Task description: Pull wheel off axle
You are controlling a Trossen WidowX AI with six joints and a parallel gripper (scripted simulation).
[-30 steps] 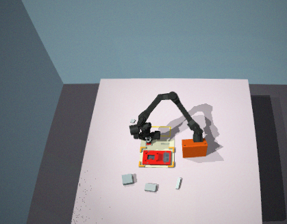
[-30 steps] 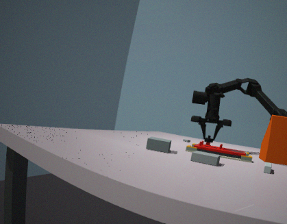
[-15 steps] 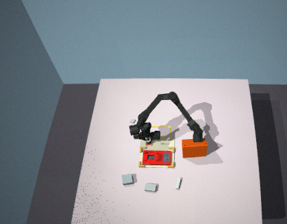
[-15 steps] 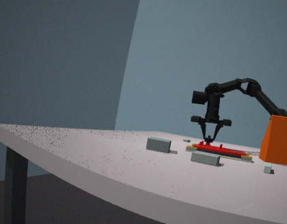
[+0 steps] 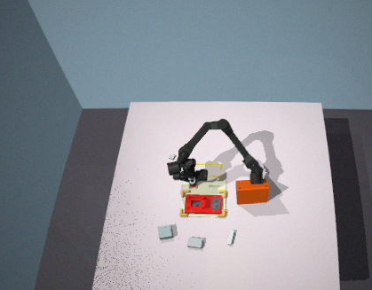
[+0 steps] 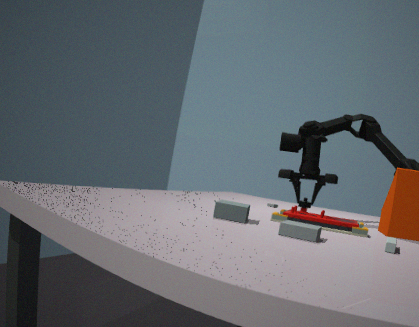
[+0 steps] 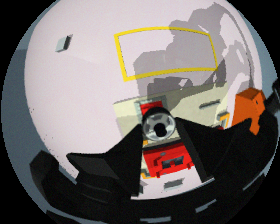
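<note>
Right now the upright axle is 1 cm below my gripper tip. From my gripper tip the other things lie so: wheel: right at my gripper tip; thin grey bar: 32 cm to the left, 22 cm behind, 3 cm below.
</note>
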